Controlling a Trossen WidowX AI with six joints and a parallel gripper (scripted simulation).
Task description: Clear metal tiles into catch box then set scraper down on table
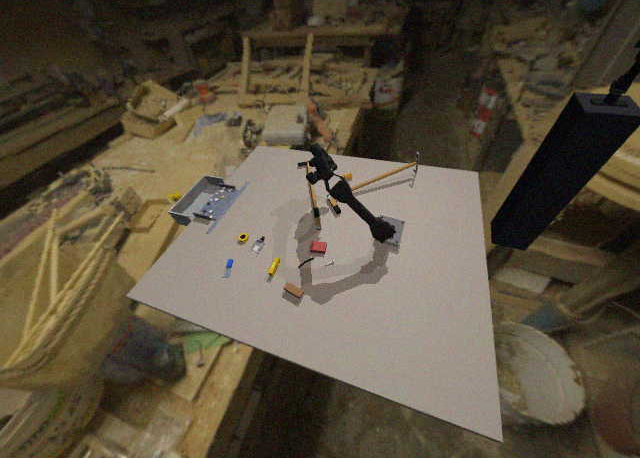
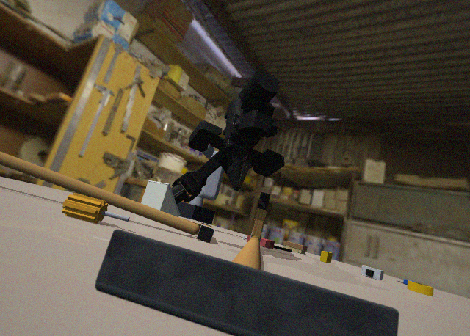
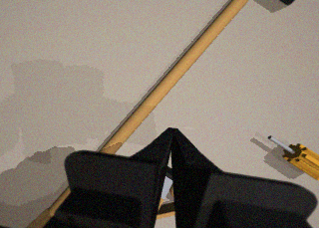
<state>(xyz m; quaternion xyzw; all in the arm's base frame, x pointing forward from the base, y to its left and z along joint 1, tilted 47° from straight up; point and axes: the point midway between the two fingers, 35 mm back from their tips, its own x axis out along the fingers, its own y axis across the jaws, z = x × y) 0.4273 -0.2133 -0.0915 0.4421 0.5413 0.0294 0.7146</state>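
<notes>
My gripper tip is 5 cm short of the long scraper, 4 cm above it and 2 cm to the right of it. From my gripper tip the other things lie so: orange piece: 17 cm to the right, 11 cm behind, 9 cm below; red block: 38 cm to the left, 15 cm behind, 9 cm below; silver clip: 46 cm to the left, 15 cm ahead, 10 cm below.
</notes>
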